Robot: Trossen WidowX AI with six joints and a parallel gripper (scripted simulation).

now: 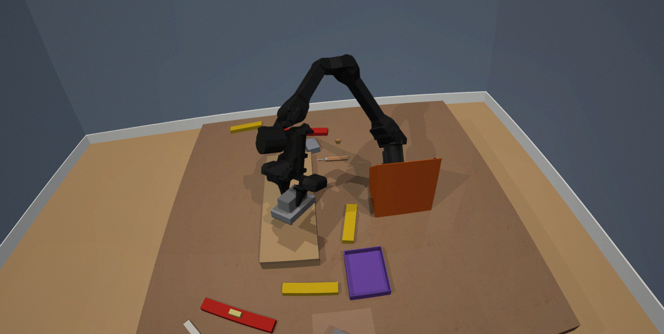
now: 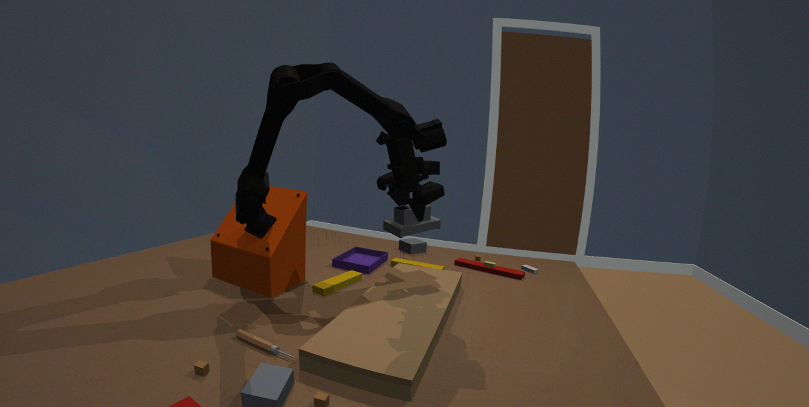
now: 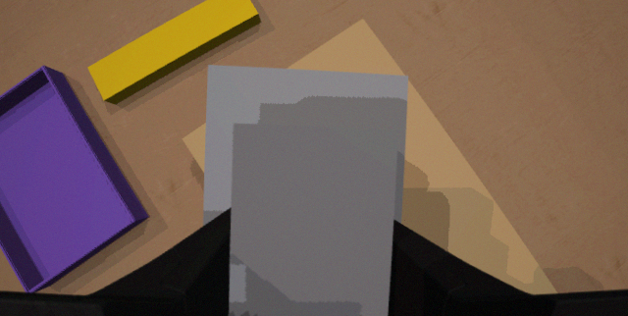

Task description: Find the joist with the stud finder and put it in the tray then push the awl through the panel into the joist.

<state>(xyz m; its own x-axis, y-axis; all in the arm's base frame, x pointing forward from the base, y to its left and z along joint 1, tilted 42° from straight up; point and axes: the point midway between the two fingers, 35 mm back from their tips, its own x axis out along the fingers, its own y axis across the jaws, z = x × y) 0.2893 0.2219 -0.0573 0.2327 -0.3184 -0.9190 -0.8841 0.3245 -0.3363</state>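
My gripper tip is 1 cm past the grey stud finder, 2 cm to the left of it and 2 cm below it. Also, from my gripper tip: purple tray (21 cm behind, 11 cm to the left, 18 cm below); awl (7 cm behind, 43 cm to the right, 18 cm below); grey block (1 cm ahead, 51 cm to the right, 18 cm below).
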